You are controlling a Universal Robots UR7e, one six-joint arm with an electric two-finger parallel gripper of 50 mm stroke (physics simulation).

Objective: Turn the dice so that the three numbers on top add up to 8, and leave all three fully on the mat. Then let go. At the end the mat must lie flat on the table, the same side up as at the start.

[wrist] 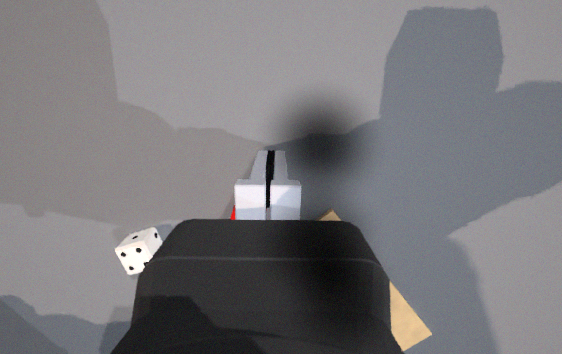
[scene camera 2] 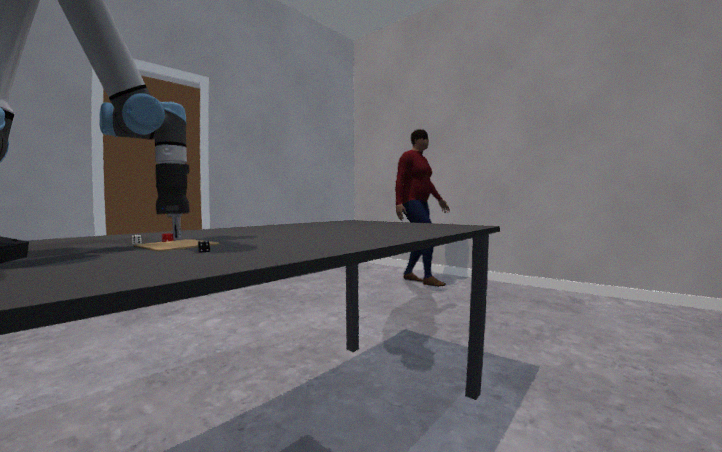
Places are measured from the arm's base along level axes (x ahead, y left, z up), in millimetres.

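Pixels of known places: gripper, fingertip midpoint: [wrist: 271, 168] [scene camera 2: 177, 237].
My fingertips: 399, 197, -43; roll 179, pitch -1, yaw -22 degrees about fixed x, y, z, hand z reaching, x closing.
Note:
Ahead of a thing's pixels: the offset from my fingertips to its middle, as dx, dy, dz. Level surfaces: height alone.
My gripper [scene camera 2: 177, 237] [wrist: 271, 168] is shut and empty, its fingers pressed together low over the far side of the tan mat @(-18, -130, -4) [scene camera 2: 175, 245] [wrist: 408, 320]. The red die @(-26, -25, +4) [scene camera 2: 167, 237] [wrist: 233, 214] is right beside the fingers, left of them in both views; in the wrist view the gripper hides nearly all of it. The white die @(-98, -21, +4) [scene camera 2: 136, 239] [wrist: 137, 251] stands left of the mat in the scene view; a face with four pips shows in the wrist view. The black die @(+15, -274, +4) [scene camera 2: 204, 246] is at the mat's near right; whether it is on the mat is unclear. Its top number is unreadable.
The dark table @(dz -6) [scene camera 2: 330, 239] carries the mat and dice. The robot's dark base [scene camera 2: 11, 249] stands at its left. A person in a red top [scene camera 2: 414, 178] is beyond the table. Arm shadows fall across the table top in the wrist view.

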